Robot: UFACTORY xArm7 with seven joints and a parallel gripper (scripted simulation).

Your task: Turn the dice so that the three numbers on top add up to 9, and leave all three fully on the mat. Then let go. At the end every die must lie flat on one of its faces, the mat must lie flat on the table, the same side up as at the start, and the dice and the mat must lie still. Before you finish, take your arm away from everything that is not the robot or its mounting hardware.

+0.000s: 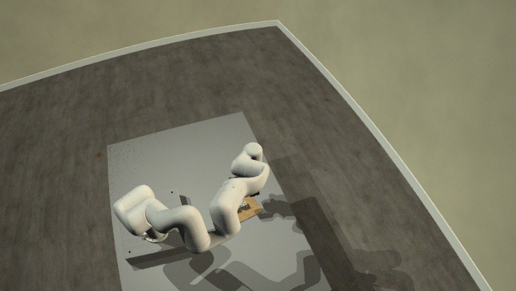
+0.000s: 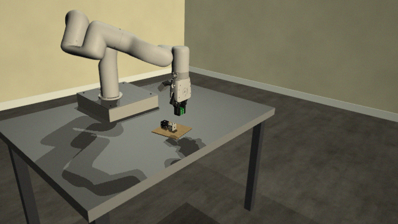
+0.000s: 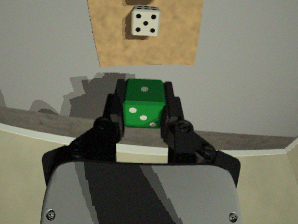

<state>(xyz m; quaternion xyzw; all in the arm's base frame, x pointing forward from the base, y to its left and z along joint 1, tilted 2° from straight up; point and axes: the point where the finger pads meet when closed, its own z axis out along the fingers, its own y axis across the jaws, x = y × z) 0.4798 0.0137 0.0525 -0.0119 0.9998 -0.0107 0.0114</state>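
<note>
Now: the white die 40 mm behind my hand and 100 mm below it. The rest, counted from my hand: black die 90 mm behind, 100 mm below; then green die 10 mm below; then tan mat 40 mm behind, 110 mm below.
</note>
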